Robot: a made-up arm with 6 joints. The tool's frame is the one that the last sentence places.
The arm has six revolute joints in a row. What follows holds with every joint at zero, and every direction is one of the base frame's. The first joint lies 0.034 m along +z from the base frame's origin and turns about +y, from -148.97 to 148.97 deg. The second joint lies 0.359 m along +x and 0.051 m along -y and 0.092 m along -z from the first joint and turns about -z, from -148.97 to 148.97 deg. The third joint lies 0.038 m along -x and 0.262 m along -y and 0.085 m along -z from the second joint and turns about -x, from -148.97 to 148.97 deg. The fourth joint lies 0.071 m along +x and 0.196 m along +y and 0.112 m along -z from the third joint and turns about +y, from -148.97 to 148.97 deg. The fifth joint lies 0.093 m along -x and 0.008 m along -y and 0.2 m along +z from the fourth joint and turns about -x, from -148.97 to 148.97 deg. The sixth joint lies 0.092 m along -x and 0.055 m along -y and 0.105 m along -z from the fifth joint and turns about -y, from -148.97 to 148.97 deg. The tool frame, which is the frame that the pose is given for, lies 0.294 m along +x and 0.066 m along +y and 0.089 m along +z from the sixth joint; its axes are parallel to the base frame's.
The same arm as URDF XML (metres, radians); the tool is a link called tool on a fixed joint. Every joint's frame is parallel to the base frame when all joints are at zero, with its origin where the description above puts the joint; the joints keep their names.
<robot name="arm">
<joint name="joint 1" type="revolute"><parent link="base_link"/><child link="link1"/><origin xyz="0.0000 0.0000 0.0340" rpy="0.0000 0.0000 0.0000"/><axis xyz="0 1 0"/><limit lower="-2.6000" upper="2.6000"/></joint>
<joint name="joint 2" type="revolute"><parent link="link1"/><child link="link2"/><origin xyz="0.3590 -0.0510 -0.0920" rpy="0.0000 0.0000 0.0000"/><axis xyz="0 0 -1"/><limit lower="-2.6000" upper="2.6000"/></joint>
<joint name="joint 3" type="revolute"><parent link="link2"/><child link="link3"/><origin xyz="-0.0380 -0.2620 -0.0850" rpy="0.0000 0.0000 0.0000"/><axis xyz="-1 0 0"/><limit lower="-2.6000" upper="2.6000"/></joint>
<joint name="joint 4" type="revolute"><parent link="link3"/><child link="link4"/><origin xyz="0.0710 0.1960 -0.1120" rpy="0.0000 0.0000 0.0000"/><axis xyz="0 1 0"/><limit lower="-2.6000" upper="2.6000"/></joint>
<joint name="joint 5" type="revolute"><parent link="link4"/><child link="link5"/><origin xyz="-0.0930 -0.0080 0.2000" rpy="0.0000 0.0000 0.0000"/><axis xyz="-1 0 0"/><limit lower="-2.6000" upper="2.6000"/></joint>
<joint name="joint 6" type="revolute"><parent link="link5"/><child link="link6"/><origin xyz="-0.0920 -0.0550 -0.1050" rpy="0.0000 0.0000 0.0000"/><axis xyz="0 -1 0"/><limit lower="-2.6000" upper="2.6000"/></joint>
<joint name="tool_joint" type="fixed"><parent link="link6"/><child link="tool"/><origin xyz="0.2940 0.0660 0.0890" rpy="0.0000 0.0000 0.0000"/></joint>
<link name="base_link"/>
<link name="link1"/>
<link name="link2"/>
<link name="link3"/>
<link name="link4"/>
<link name="link5"/>
<link name="link6"/>
<link name="tool"/>
</robot>

